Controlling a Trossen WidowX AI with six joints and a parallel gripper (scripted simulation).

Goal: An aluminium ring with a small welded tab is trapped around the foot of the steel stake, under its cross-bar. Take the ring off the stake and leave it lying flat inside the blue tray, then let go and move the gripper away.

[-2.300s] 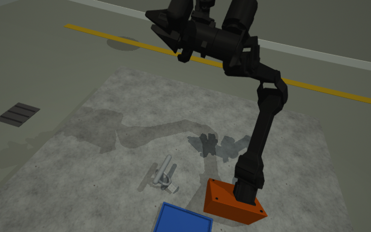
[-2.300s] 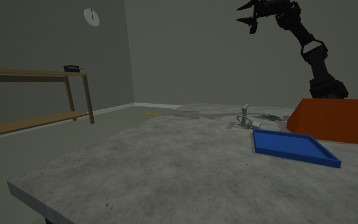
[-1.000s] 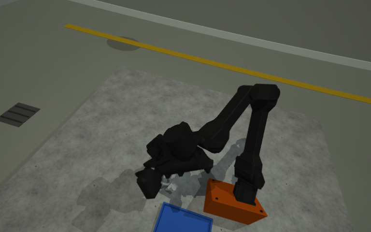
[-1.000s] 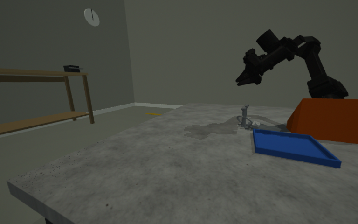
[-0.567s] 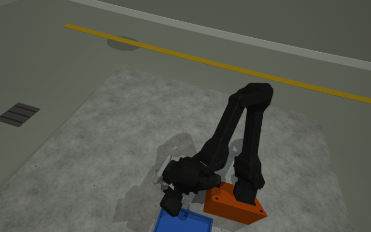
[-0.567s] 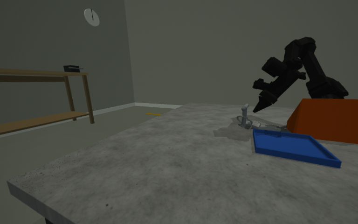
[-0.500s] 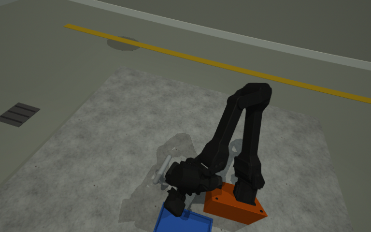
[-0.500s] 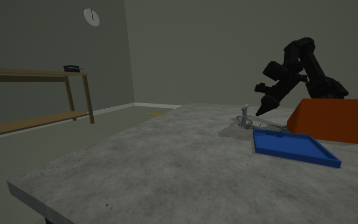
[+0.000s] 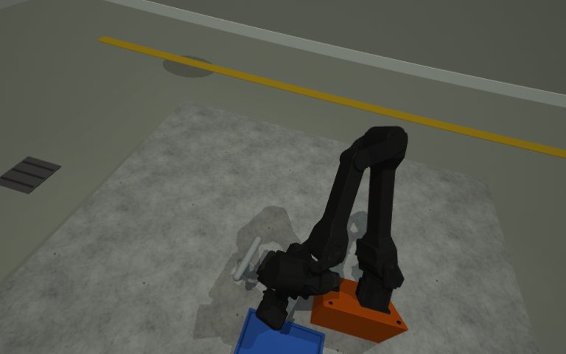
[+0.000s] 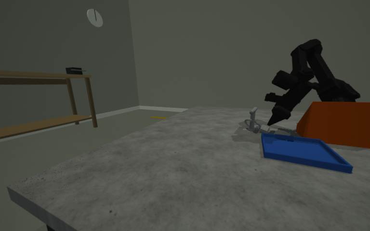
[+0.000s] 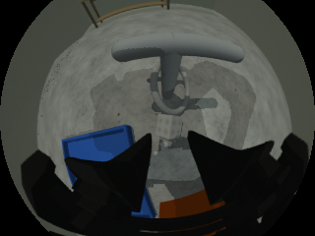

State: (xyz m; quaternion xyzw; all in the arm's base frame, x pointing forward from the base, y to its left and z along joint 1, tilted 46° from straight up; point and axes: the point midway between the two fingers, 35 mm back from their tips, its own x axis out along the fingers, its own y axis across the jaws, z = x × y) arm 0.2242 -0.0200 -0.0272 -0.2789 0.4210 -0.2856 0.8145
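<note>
My gripper tip is now 5 cm short of the aluminium ring, 2 cm to the left of it and 2 cm above it. From my gripper tip the other things lie so: blue tray (16 cm to the left, 6 cm behind, 4 cm below).
</note>
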